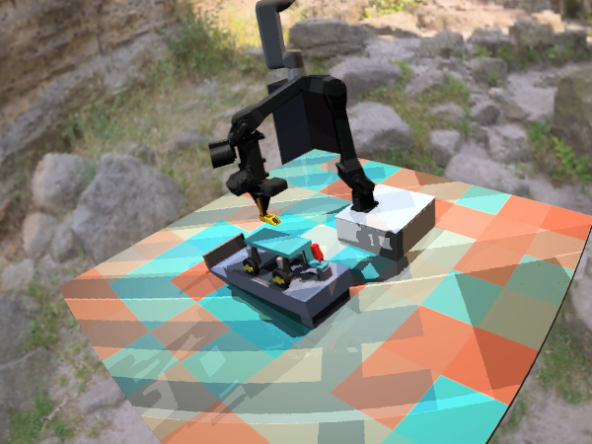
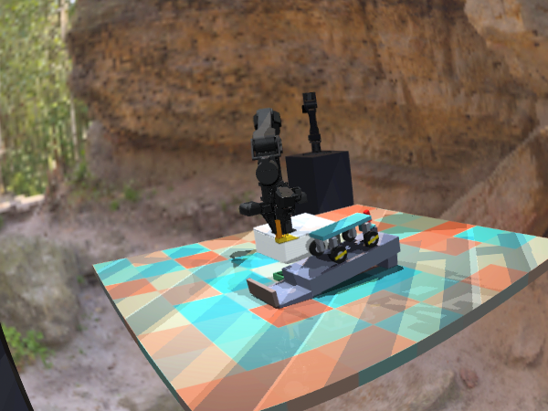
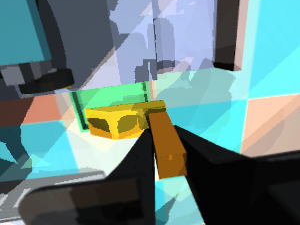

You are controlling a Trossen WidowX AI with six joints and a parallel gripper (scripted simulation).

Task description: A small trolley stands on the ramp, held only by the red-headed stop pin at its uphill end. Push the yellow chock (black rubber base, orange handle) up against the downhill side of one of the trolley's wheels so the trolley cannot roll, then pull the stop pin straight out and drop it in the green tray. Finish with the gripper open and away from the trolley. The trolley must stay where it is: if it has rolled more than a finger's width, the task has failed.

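Right now the red-headed stop pin is 90 mm ahead of my gripper tip, 270 mm to the left of it and 20 mm below it. From my gripper tip the other things lie so: green tray 20 mm behind, 60 mm to the left, 160 mm below; then trolley 100 mm ahead, 150 mm to the left, 40 mm below; then yellow chock 20 mm to the left, 10 mm below.
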